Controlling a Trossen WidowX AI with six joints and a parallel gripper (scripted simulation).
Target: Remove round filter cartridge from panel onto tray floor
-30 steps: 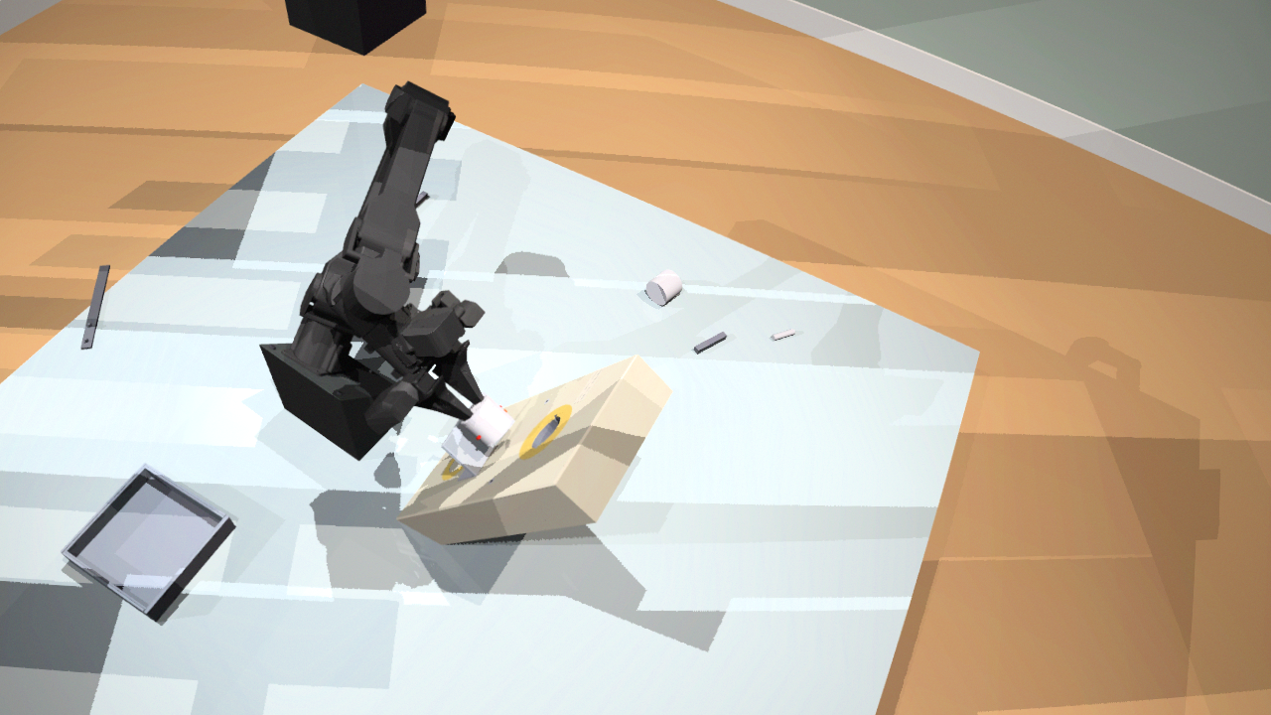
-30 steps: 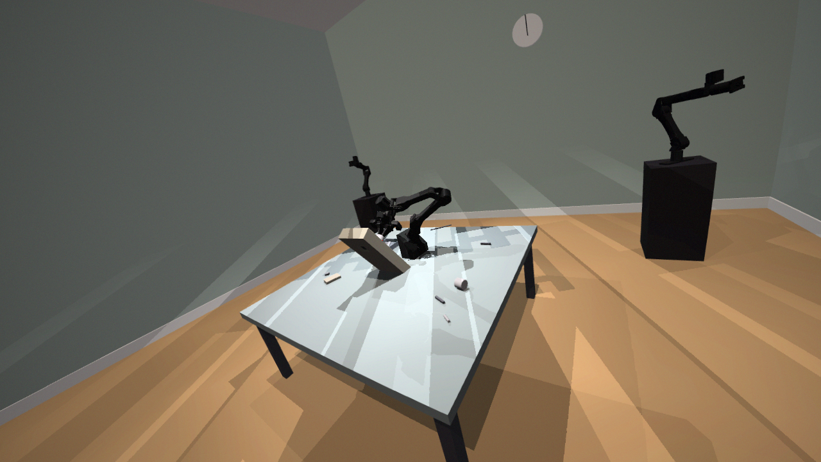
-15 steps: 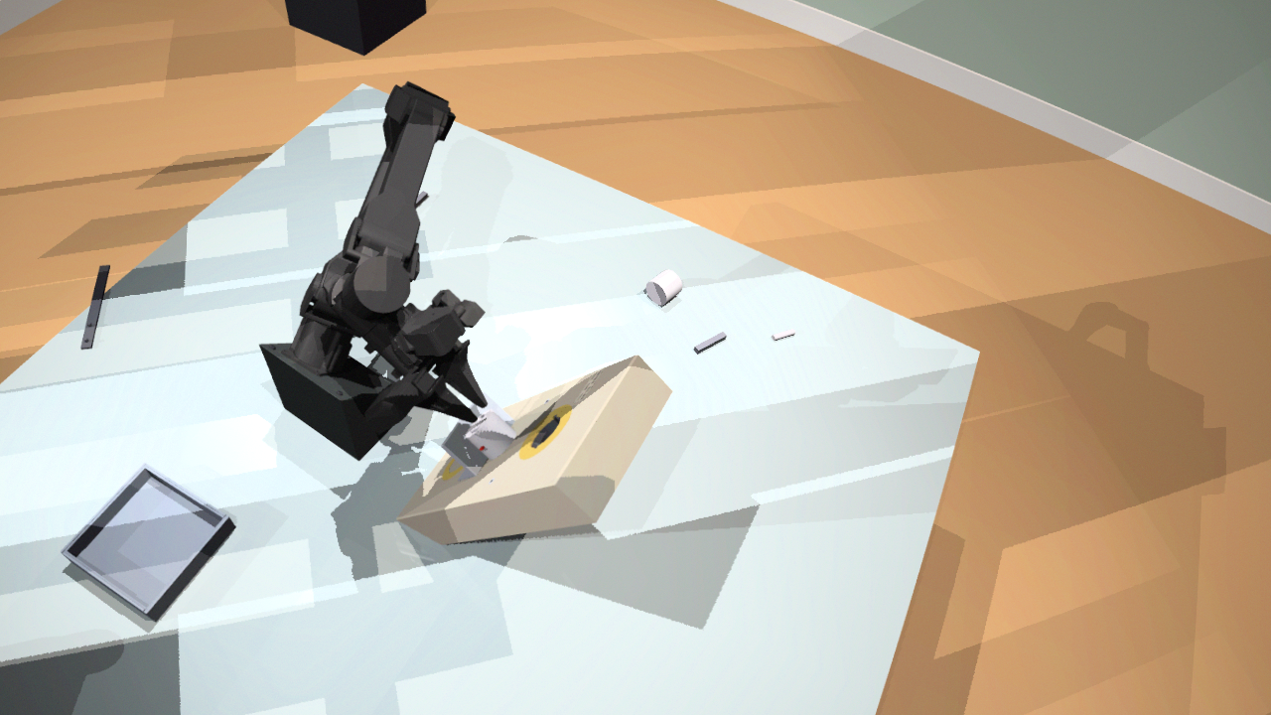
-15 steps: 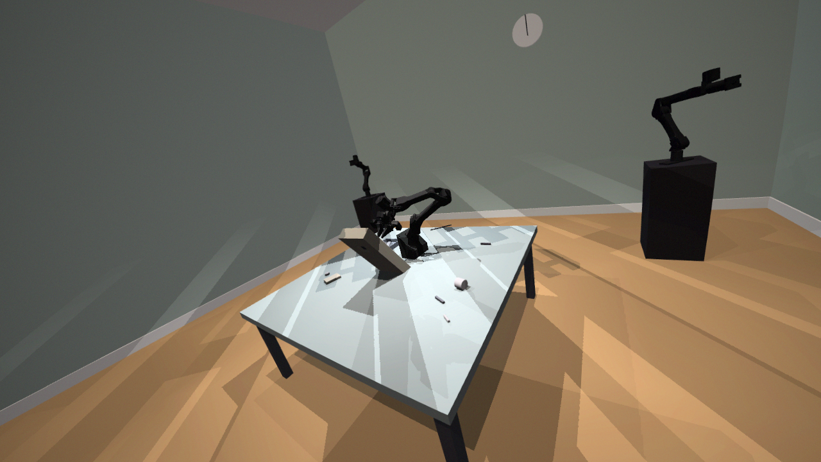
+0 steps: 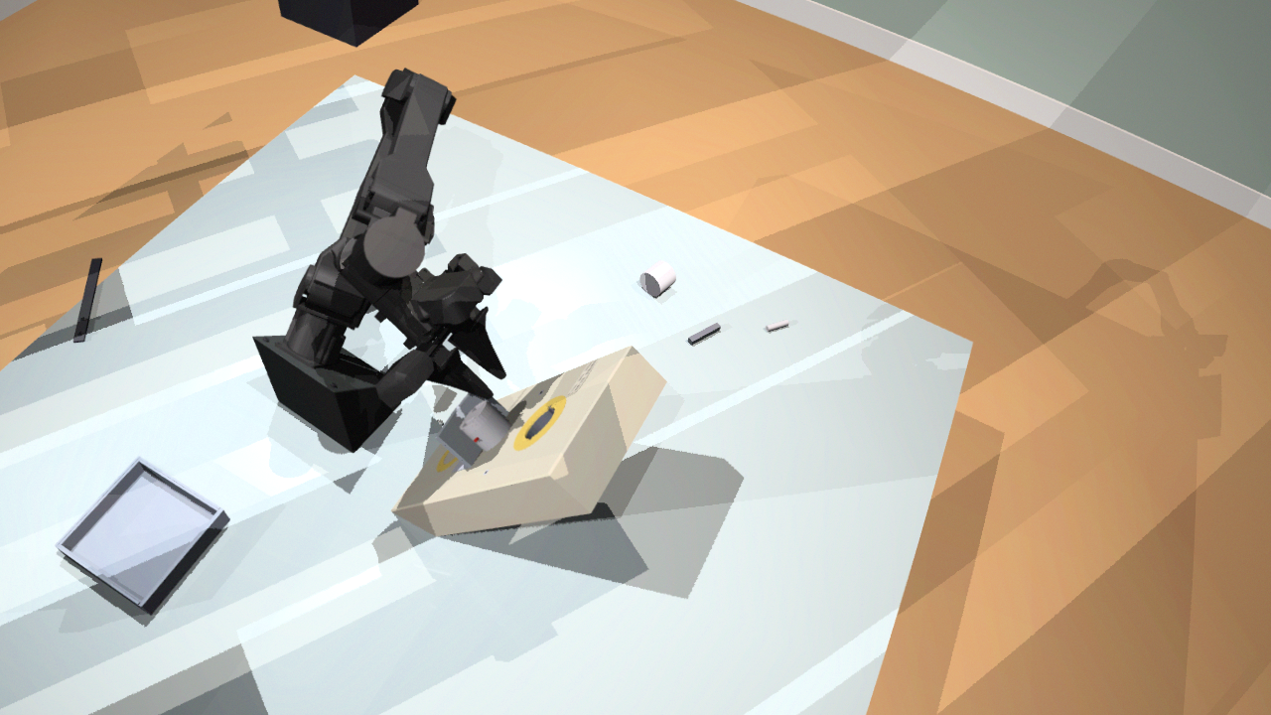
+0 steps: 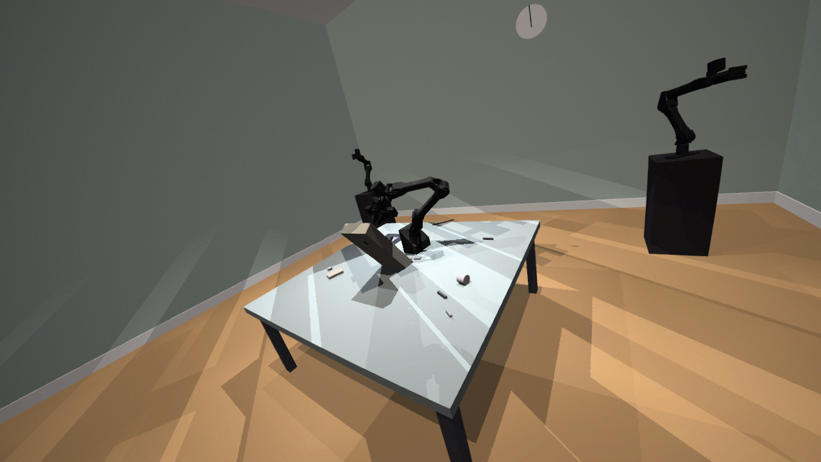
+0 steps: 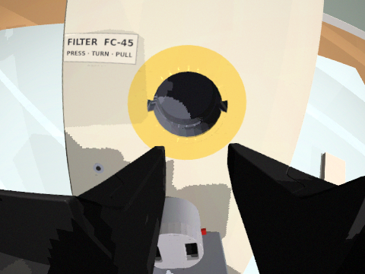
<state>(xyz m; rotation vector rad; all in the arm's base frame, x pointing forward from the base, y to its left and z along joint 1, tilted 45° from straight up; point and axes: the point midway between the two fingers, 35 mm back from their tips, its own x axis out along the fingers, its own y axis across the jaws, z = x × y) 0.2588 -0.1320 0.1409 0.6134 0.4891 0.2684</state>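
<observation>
My gripper tip is 10 cm above the round filter cartridge and 2 cm past it. Round my gripper tip: beige service panel 12 cm below, 2 cm ahead; then tray 36 cm behind, 29 cm to the right, 26 cm below.
</observation>
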